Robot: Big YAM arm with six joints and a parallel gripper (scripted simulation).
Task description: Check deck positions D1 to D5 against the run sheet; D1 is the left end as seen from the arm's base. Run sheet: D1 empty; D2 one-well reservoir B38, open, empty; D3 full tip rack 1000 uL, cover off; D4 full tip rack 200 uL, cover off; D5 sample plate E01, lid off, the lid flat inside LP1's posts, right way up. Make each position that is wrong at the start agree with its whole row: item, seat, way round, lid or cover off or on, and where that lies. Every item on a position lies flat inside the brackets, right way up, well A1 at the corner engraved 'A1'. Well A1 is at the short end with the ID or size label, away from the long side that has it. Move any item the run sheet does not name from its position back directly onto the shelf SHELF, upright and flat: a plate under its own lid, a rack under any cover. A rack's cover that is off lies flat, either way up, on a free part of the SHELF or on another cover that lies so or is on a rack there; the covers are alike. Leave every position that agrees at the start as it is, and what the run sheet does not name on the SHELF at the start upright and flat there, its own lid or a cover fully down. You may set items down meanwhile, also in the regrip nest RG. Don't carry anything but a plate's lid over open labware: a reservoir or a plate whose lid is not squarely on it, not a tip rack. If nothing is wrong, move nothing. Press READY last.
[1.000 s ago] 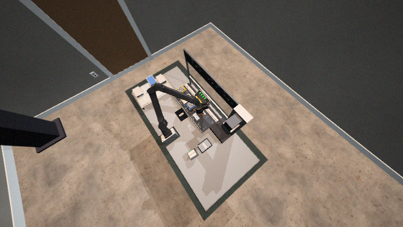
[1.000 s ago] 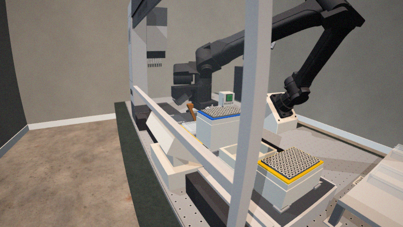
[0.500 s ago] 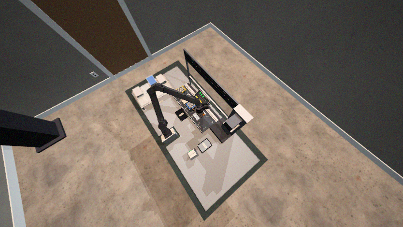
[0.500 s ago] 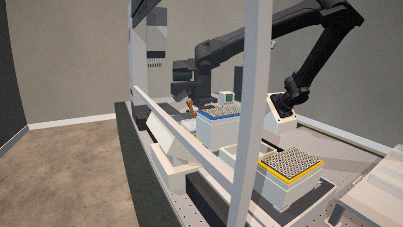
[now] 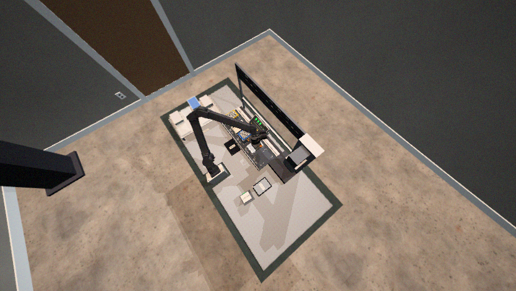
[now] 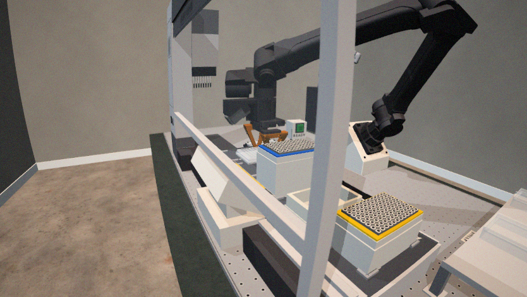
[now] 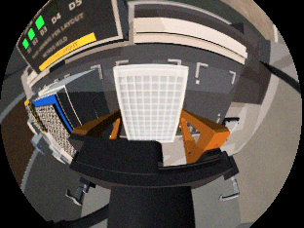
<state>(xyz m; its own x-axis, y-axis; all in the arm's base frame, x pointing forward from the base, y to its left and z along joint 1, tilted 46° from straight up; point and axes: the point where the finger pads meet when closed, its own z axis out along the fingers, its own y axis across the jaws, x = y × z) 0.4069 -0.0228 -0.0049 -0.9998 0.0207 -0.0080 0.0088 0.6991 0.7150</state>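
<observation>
Now: hand 1 cm past the blue-rimmed tip rack, 12 cm to the right of it and 2 cm below it. The rest, counted from my hand: white sample plate 1 cm below; then frame bar 19 cm ahead, 8 cm to the left, 7 cm above; then black nest 16 cm behind, 15 cm to the left, 10 cm below.
</observation>
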